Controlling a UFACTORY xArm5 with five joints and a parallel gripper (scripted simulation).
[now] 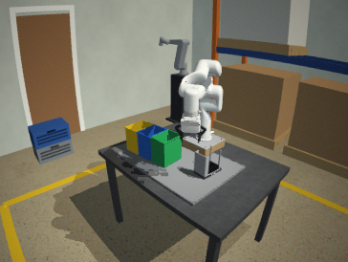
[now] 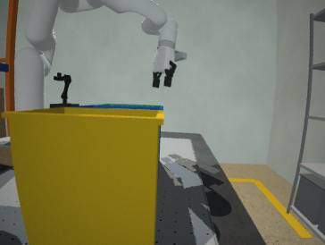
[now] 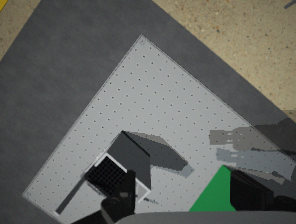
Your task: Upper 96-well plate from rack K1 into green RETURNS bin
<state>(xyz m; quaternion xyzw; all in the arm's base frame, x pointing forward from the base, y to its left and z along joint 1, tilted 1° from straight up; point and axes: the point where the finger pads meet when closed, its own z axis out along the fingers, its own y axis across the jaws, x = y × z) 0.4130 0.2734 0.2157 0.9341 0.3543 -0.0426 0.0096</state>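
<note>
Now: the black 96-well plate 220 mm below my hand, 140 mm behind it and 20 mm to the left of it. Also, from my hand: green bin (260 mm to the right, 170 mm below, 40 mm behind); then yellow bin (520 mm to the right, 170 mm below, 10 mm ahead); then blue bin (390 mm to the right, 170 mm below, 20 mm behind).
</note>
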